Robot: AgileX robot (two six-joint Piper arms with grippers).
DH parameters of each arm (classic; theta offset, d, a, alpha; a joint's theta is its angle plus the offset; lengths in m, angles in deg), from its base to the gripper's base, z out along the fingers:
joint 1: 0 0.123 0 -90
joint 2: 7.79 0 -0.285 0
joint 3: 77.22 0 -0.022 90
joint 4: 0 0.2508 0 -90
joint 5: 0 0 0.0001 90
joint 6: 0 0.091 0 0
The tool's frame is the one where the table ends.
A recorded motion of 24 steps. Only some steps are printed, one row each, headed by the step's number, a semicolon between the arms.
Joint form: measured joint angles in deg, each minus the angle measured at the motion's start. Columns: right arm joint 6, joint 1, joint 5, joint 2, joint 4, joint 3; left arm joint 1, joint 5, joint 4, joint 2, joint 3, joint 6.
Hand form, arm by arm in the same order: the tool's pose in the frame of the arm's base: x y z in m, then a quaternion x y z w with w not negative. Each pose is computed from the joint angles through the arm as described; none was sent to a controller.
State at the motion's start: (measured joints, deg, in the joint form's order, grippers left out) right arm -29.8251 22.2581 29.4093 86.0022 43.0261 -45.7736; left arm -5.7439 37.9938 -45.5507 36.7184 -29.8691 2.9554
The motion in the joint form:
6: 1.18 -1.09 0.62 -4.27 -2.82 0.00; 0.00 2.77 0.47 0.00 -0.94 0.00
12: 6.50 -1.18 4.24 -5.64 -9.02 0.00; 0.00 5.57 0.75 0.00 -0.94 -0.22
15: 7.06 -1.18 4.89 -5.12 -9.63 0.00; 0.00 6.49 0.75 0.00 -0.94 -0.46
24: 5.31 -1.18 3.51 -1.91 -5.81 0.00; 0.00 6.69 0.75 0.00 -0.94 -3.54
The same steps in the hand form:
6: 0.2445 0.1263 0.2274 -0.16065 0.92779 0.22519 0.25036; 0.1113 -0.0535 0.2977 -0.09809 0.85261 -0.35629 0.36944
12: 0.2370 0.1216 0.2293 -0.16699 0.93669 0.20957 0.22538; 0.1080 -0.0553 0.2952 -0.08959 0.86154 -0.35827 0.34837
15: 0.2369 0.1216 0.2263 -0.16724 0.93956 0.20730 0.21514; 0.1069 -0.0560 0.2944 -0.08839 0.86399 -0.36002 0.34073
24: 0.2441 0.1262 0.2135 -0.15060 0.94273 0.21888 0.20169; 0.1067 -0.0561 0.2943 -0.11094 0.86188 -0.36922 0.32943

